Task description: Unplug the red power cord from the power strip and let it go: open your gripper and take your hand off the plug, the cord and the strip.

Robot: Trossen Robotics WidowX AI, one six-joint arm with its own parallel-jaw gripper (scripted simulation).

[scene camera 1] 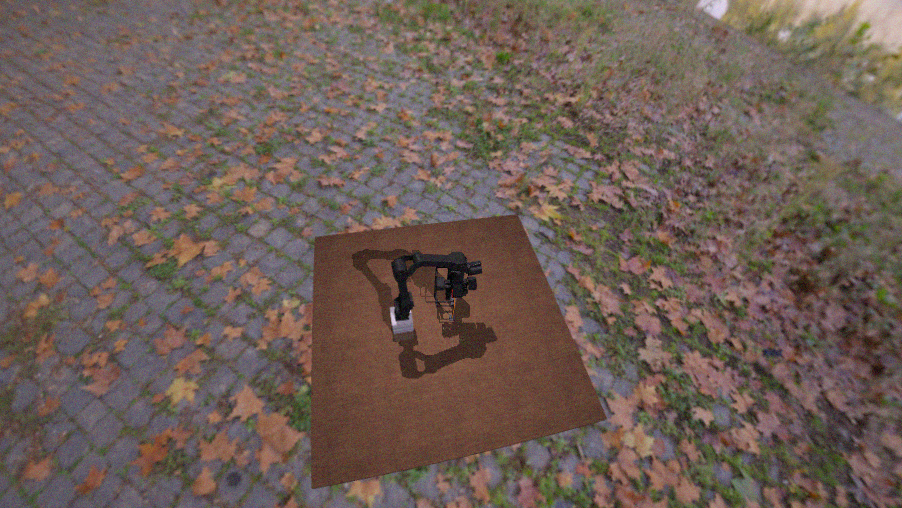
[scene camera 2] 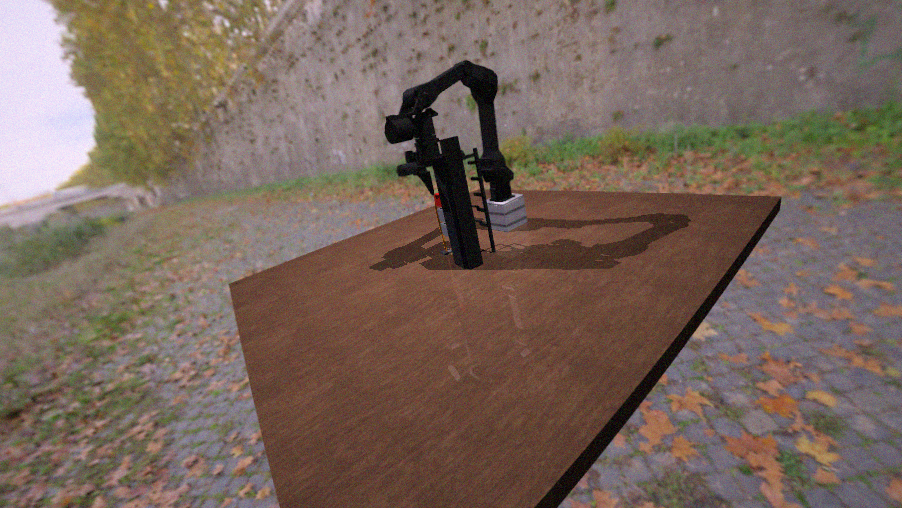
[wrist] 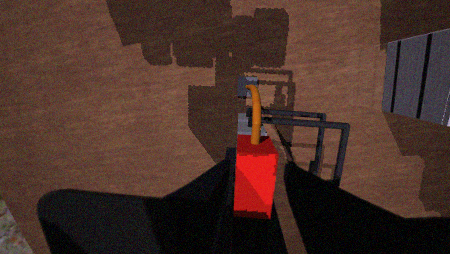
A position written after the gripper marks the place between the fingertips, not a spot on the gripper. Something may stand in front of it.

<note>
In view: the gripper point(scene camera 2: 438, 193).
The gripper is seen too in the wrist view point(wrist: 256, 168).
</note>
